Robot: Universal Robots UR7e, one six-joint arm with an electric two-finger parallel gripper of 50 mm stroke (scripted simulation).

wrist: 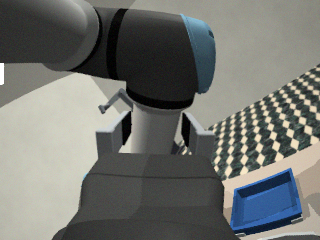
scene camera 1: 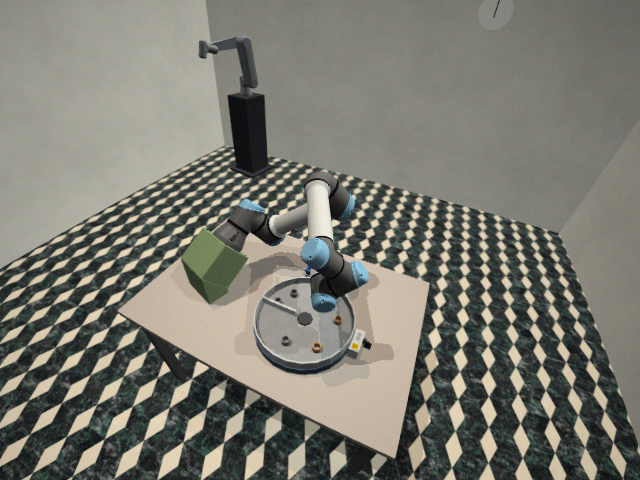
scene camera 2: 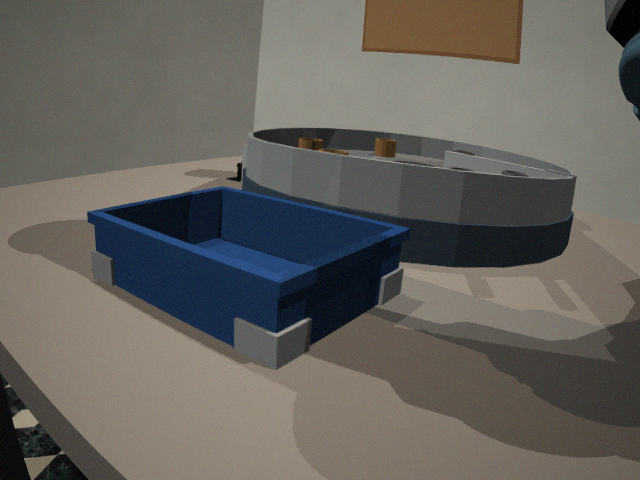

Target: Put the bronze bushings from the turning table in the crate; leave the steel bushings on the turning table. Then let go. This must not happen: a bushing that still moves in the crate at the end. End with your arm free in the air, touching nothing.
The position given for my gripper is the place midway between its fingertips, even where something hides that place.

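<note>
From the wrist I can see my gripper point(wrist: 156, 122) and a blue crate point(wrist: 274, 196). It's the same blue crate point(scene camera 2: 270, 277) that I see from the scene as well. And there's a turning table point(scene camera 1: 304, 329) that I can see too.
</note>
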